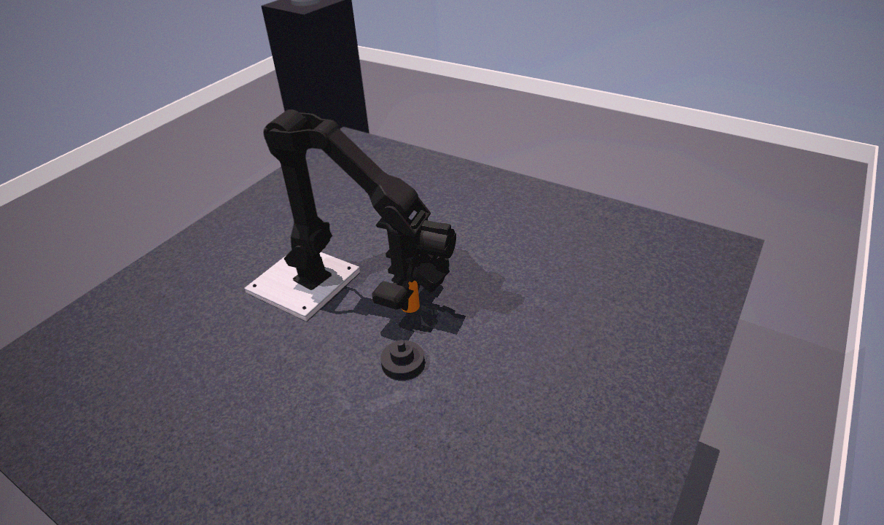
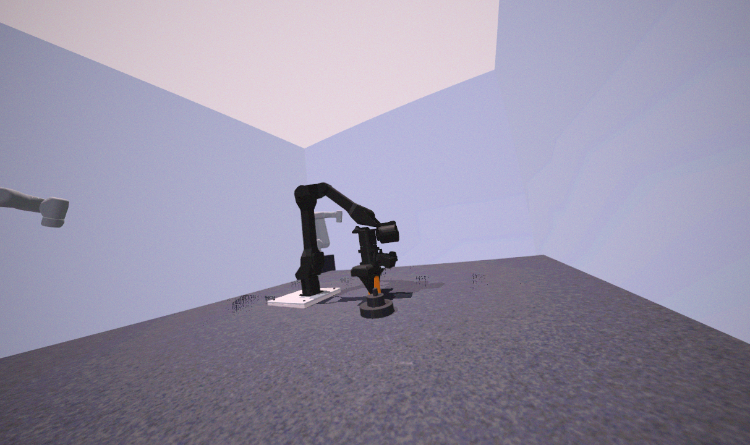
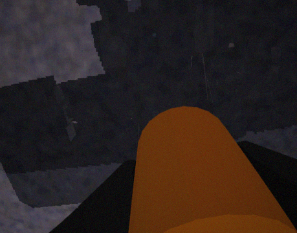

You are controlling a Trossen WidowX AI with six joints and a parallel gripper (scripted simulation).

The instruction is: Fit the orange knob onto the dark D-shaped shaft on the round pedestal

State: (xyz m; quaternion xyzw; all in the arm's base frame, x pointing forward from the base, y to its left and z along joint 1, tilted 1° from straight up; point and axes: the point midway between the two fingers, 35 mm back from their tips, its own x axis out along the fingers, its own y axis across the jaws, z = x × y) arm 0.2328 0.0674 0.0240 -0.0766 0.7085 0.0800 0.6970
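The dark round pedestal lies 13 cm to the right of my gripper tip, 9 cm ahead of it and 2 cm above it. From my gripper tip the other things lie so: orange knob: 2 cm above.
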